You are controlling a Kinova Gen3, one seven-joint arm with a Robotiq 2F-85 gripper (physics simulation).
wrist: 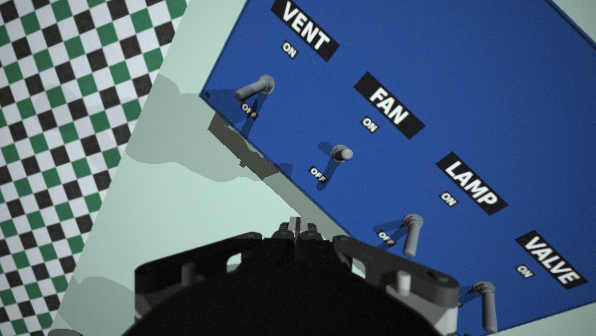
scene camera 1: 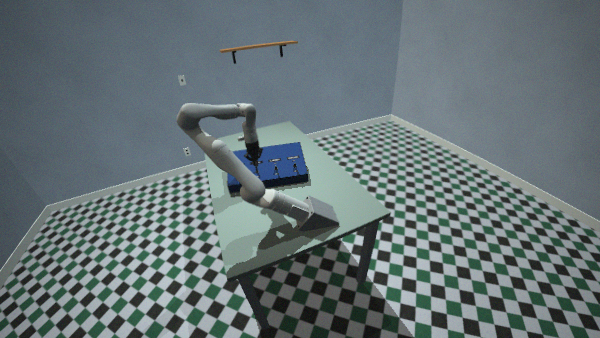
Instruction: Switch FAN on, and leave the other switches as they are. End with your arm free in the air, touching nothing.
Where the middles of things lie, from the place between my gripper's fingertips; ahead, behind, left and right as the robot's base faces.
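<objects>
Blue switch panel (scene camera 1: 283, 156): 70 mm to the right of my hand, 130 mm ahead, 100 mm below.
</objects>
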